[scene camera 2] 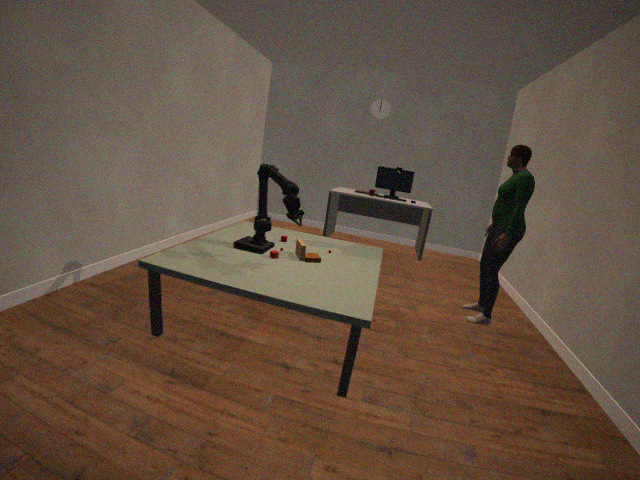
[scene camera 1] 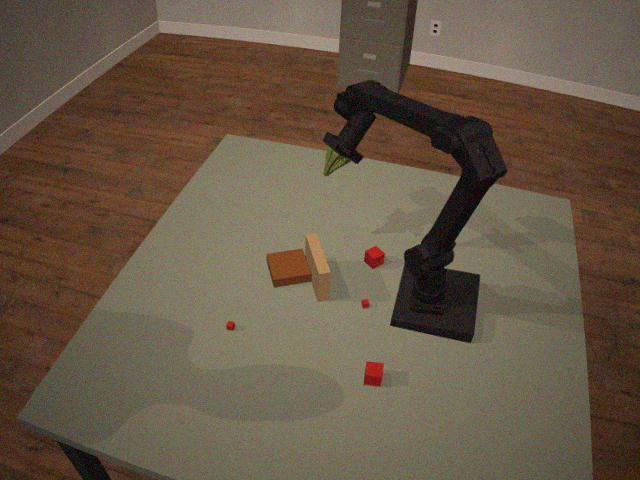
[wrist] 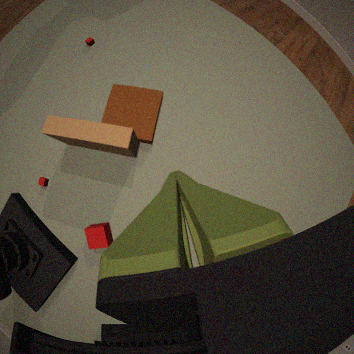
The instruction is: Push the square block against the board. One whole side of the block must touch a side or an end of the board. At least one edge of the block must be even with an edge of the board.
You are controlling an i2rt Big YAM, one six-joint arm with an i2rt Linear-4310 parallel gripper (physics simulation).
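Observation:
The square block, brown, lies flat beside the board, a light tan plank standing on its long edge. One side of the block faces the board's long side and looks roughly parallel to it. They appear to touch, but the board hides the contact line in the wrist view. There, the block's corner shows slightly past the board's nearer end. My gripper is shut and empty, raised above the table, away from both.
Larger red cubes and small red cubes lie around the board and block on the table. The arm's black base stands right of the board in scene camera 1. A person stands beyond the table.

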